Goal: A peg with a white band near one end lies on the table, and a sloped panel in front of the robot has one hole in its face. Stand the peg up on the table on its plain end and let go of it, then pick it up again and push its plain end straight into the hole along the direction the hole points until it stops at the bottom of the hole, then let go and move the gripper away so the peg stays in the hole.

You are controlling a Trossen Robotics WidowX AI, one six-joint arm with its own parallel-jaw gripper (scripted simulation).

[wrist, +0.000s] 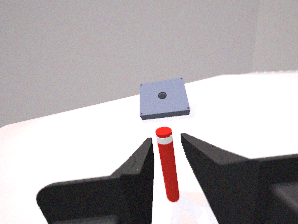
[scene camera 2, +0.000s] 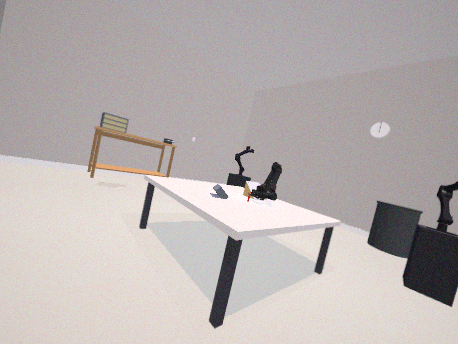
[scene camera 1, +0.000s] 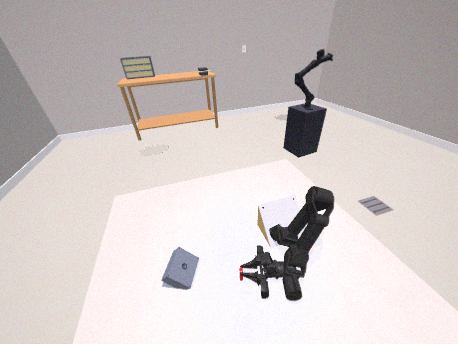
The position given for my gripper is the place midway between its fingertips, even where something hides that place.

Note:
I see my gripper (scene camera 1: 240, 270), a red peg (wrist: 164, 136) and a grey sloped panel (scene camera 1: 179, 278).
My gripper shows as well in the wrist view (wrist: 166, 139). The grey sloped panel also shows in the wrist view (wrist: 176, 102).

